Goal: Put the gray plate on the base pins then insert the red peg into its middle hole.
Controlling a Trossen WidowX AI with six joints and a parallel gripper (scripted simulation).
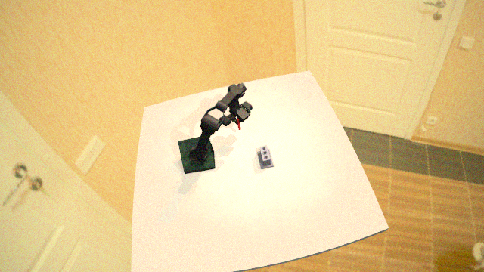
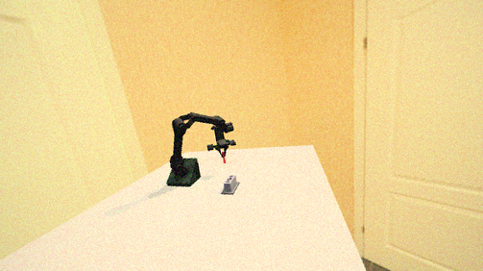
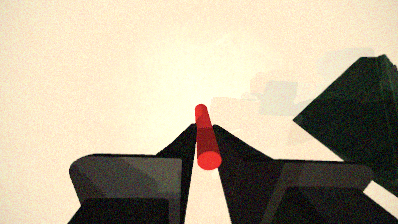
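My gripper tip is 190 mm to the left of the gray plate, 100 mm short of it and 70 mm above it. Round my gripper tip: red peg: right at my gripper tip.
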